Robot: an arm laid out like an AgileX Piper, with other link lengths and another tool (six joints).
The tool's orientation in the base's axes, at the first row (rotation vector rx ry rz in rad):
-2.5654 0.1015 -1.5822
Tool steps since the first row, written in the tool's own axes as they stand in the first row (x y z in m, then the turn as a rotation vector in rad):
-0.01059 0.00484 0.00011 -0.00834 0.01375 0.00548
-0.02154 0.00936 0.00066 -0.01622 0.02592 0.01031
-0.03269 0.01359 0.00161 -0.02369 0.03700 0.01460
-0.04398 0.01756 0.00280 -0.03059 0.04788 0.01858
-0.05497 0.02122 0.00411 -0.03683 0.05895 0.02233
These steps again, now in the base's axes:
-0.00462 -0.00348 -0.01011 0.00127 -0.01219 -0.01176
-0.00901 -0.00657 -0.02068 0.00215 -0.02293 -0.02261
-0.01313 -0.00932 -0.03157 0.00272 -0.03267 -0.03269
-0.01711 -0.01178 -0.04265 0.00327 -0.04231 -0.04211
-0.02085 -0.01396 -0.05347 0.00391 -0.05223 -0.05086

